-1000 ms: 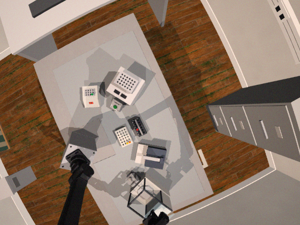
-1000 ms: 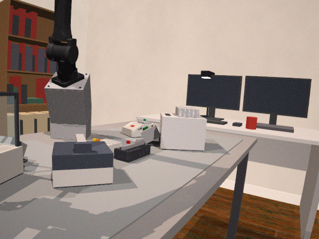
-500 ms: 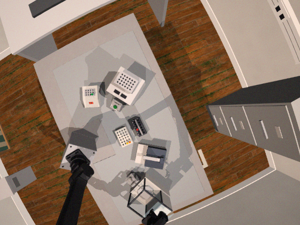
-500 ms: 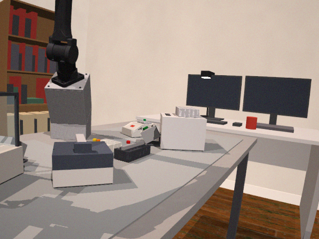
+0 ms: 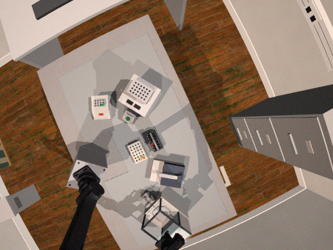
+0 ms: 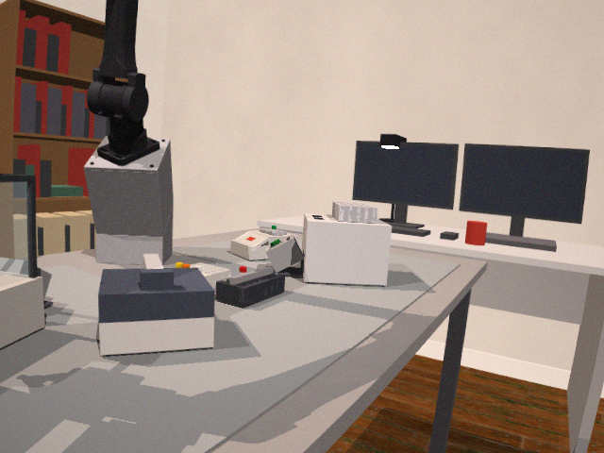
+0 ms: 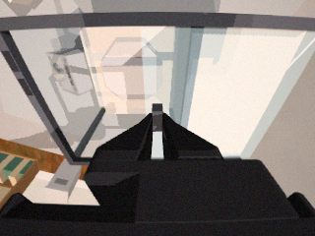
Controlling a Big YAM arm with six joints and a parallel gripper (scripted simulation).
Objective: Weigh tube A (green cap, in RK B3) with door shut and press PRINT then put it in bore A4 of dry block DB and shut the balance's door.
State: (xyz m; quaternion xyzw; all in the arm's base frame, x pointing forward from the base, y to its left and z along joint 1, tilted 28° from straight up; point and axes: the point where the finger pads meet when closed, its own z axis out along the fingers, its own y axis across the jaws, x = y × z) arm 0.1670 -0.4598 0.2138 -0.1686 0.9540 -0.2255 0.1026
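Right now the pale pan is 14 cm below my hand, 4 cm to the left of it and 1 cm behind it. From my hand the other things lie so: spectrophotometer: 25 cm to the left, 16 cm below, 16 cm ahead; then tinted glass pane: 3 cm to the right, 1 cm below, 1 cm ahead; then white print key: 18 cm to the left, 15 cm below, 5 cm behind.
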